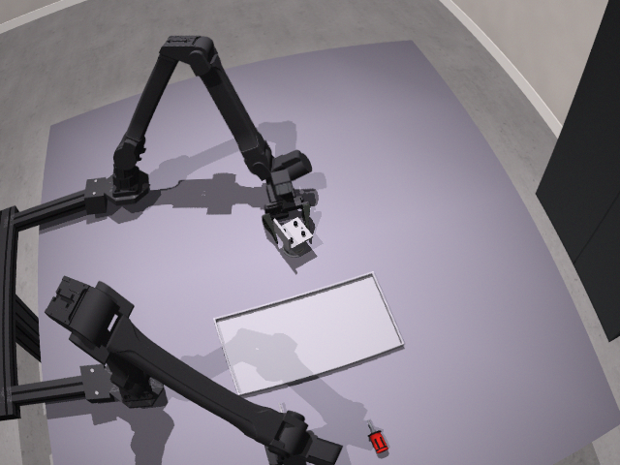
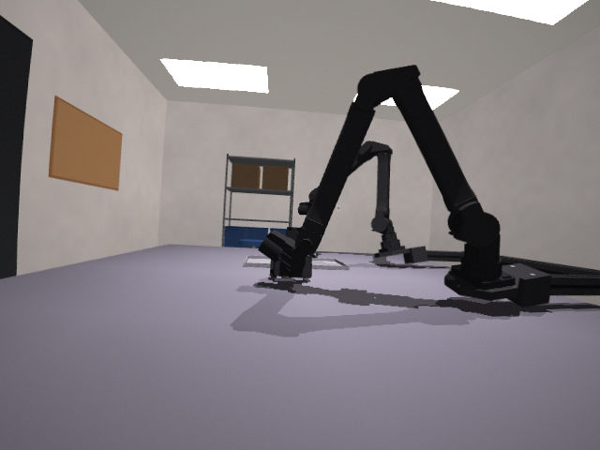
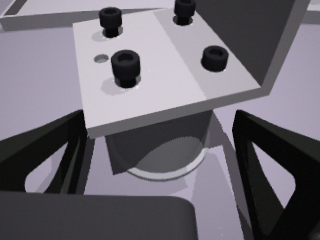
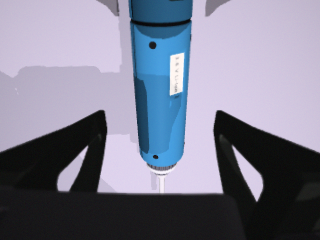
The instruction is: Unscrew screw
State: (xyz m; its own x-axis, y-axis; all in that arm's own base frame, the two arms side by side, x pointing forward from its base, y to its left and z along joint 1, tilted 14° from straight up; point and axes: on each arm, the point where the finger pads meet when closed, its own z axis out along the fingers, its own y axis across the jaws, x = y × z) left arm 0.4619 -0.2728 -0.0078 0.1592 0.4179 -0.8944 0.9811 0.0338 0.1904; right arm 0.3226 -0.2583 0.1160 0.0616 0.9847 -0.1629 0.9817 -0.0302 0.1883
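Now: the joint module body 20 mm to the right of my left hand. From my left hand the other things lie so: white tray (20 mm behind, 270 mm to the right, 20 mm below); white bracket (20 mm to the right, 50 mm above); red hand screwdriver (80 mm ahead, 590 mm to the right, 10 mm below).
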